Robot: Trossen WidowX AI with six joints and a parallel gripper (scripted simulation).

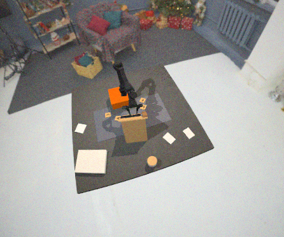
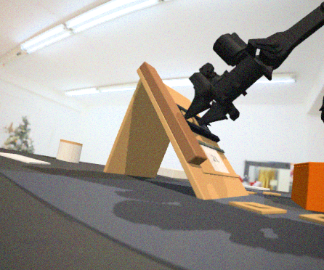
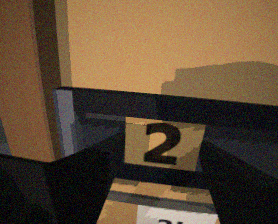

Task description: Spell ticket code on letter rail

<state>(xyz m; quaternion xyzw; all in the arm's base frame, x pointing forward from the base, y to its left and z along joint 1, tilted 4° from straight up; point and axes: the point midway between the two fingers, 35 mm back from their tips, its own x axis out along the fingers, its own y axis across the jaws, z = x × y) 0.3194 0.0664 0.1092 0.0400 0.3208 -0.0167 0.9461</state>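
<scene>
Right now the white ticket is 6 cm behind my gripper tip, 2 cm to the right of it and 8 cm below it. Also, from my gripper tip: small cylinder 41 cm ahead, 9 cm to the left, 13 cm below.
</scene>
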